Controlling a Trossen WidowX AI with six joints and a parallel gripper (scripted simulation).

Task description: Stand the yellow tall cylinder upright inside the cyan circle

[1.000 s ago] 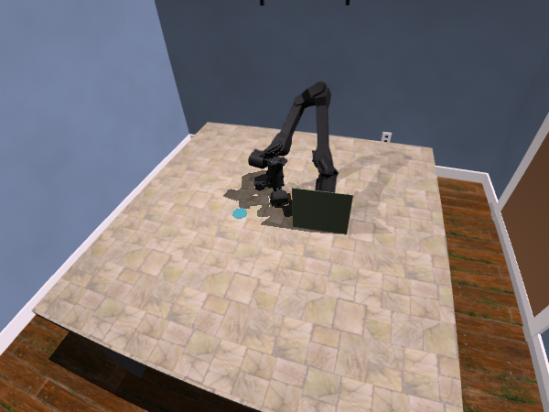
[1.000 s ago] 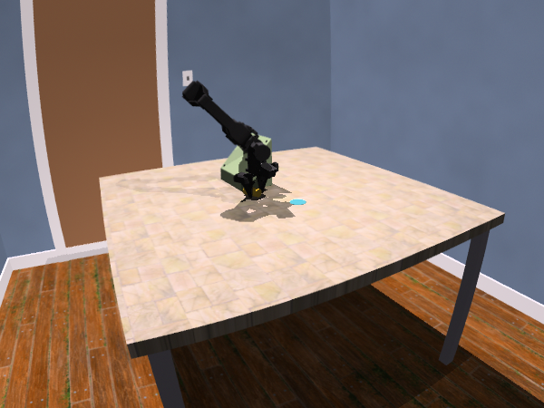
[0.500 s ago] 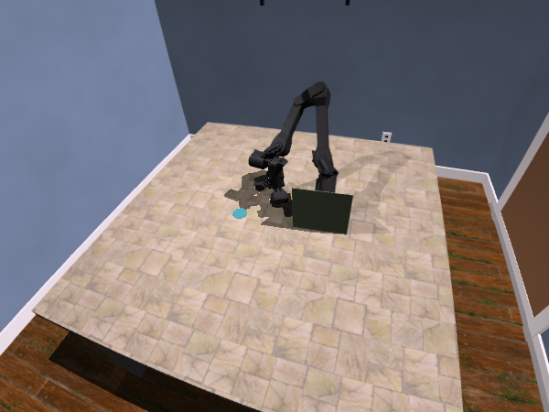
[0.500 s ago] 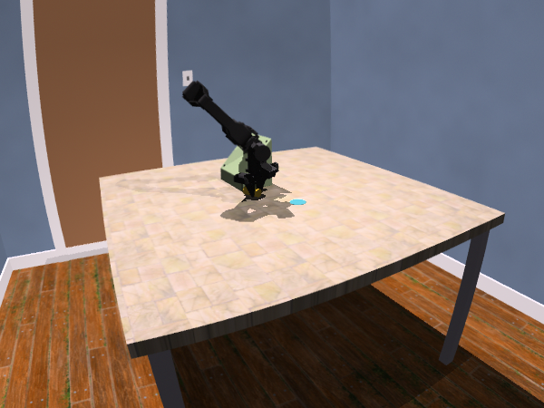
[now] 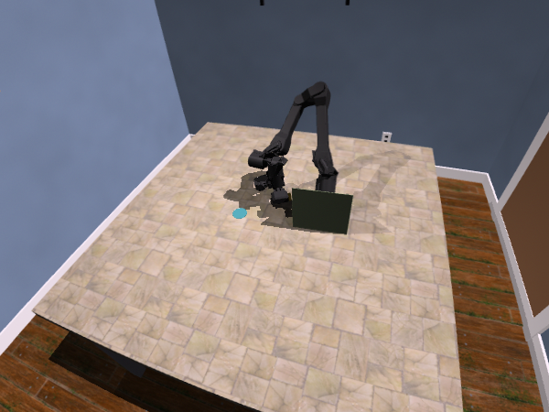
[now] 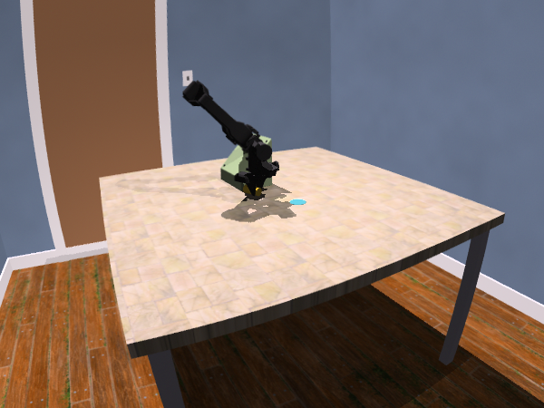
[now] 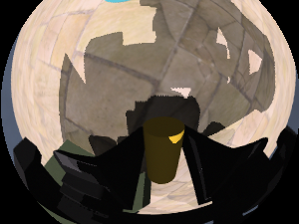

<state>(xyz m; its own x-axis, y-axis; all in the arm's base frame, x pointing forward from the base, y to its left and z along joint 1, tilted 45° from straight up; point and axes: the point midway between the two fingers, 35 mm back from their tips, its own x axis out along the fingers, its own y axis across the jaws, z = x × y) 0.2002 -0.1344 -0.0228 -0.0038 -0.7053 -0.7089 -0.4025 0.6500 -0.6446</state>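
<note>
My gripper is now 14 cm short of the cyan circle, 9 cm to the right of it and 4 cm above it. Round my hand: yellow tall cylinder (2 cm behind, 1 cm to the right, 2 cm below).
</note>
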